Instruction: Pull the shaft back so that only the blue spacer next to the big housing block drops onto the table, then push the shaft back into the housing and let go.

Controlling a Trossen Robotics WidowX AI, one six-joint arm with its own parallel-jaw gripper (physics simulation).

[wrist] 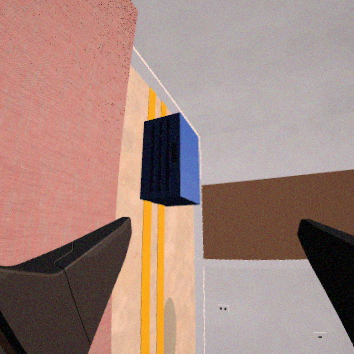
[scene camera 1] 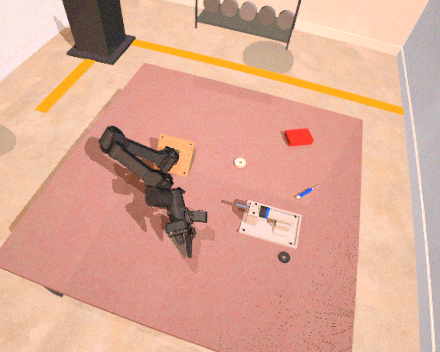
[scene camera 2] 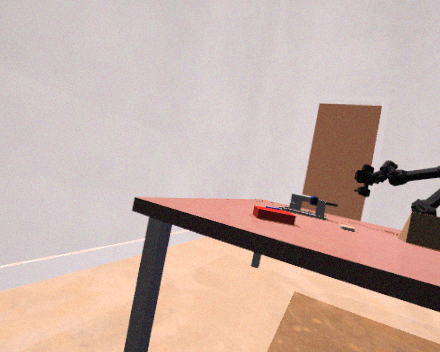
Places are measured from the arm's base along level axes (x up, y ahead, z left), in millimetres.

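Where they show: gripper, fingertip midpoint: (wrist: 215, 226) (scene camera 1: 188, 257) (scene camera 2: 355, 183); arm's base at its link origin: (scene camera 1: 171, 155) (scene camera 2: 430, 231).
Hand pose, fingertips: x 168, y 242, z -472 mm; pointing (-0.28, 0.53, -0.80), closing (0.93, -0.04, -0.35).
Observation:
Things, the pixels of their top centre, and the offset from my fingertips. "spot": a spot on its surface instead.
- grey shaft at a spot on its surface: (scene camera 1: 242, 205) (scene camera 2: 332, 203) spot: dx -138, dy +111, dz +309 mm
- dark spacer at its top centre: (scene camera 1: 264, 208) dx -123, dy +193, dz +311 mm
- white ring at its top centre: (scene camera 2: 347, 226) (scene camera 1: 240, 162) dx -212, dy +49, dz +573 mm
- red box at its top centre: (scene camera 2: 274, 210) (scene camera 1: 299, 135) dx -194, dy +289, dz +821 mm
- blue screwdriver at its top centre: (scene camera 1: 309, 189) dx -207, dy +371, dz +520 mm
- black ring at its top centre: (scene camera 1: 284, 257) dx -220, dy +317, dz +188 mm
My gripper (scene camera 1: 183, 244) (wrist: 215, 226) is open and empty, left of the pale fixture plate (scene camera 1: 256, 231) in scene camera 1. In scene camera 2 the gripper (scene camera 2: 359, 177) is raised above the table. The grey shaft (scene camera 1: 242, 205) (scene camera 2: 332, 204) sticks out of the smaller end block (scene camera 1: 253, 209) (scene camera 2: 321, 209), on the side toward the arm. A blue spacer (scene camera 1: 267, 213) (scene camera 2: 313, 199) sits on the shaft between the blocks, beside a dark spacer (scene camera 1: 262, 212). The big housing block (scene camera 1: 282, 228) (scene camera 2: 299, 201) stands on the far side. The fixture does not show in the wrist view.
A white ring (scene camera 1: 236, 162) (scene camera 2: 347, 228) and a red box (scene camera 1: 299, 137) (scene camera 2: 274, 215) lie on the table. A blue screwdriver (scene camera 1: 305, 192) lies behind the fixture. A black ring (scene camera 1: 280, 257) lies before it. The wrist view shows a blue cabinet (wrist: 189, 165) beyond the table.

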